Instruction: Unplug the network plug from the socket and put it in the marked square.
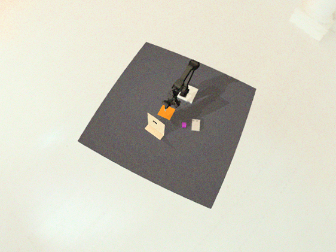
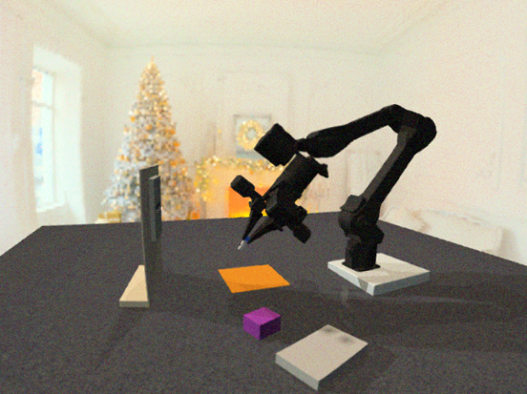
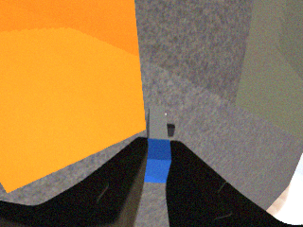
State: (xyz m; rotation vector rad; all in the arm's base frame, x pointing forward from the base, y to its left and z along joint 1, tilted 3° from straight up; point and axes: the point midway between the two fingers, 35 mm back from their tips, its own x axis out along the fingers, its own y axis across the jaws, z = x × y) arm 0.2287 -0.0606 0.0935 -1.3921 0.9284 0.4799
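The orange marked square lies 2 cm behind my gripper tip and 8 cm below it. From my gripper tip the other things lie so: flat grey slab (1 cm behind, 29 cm to the left, 7 cm below); then upright panel (19 cm ahead, 1 cm to the right, 2 cm above); then blue network plug (right at my gripper tip).
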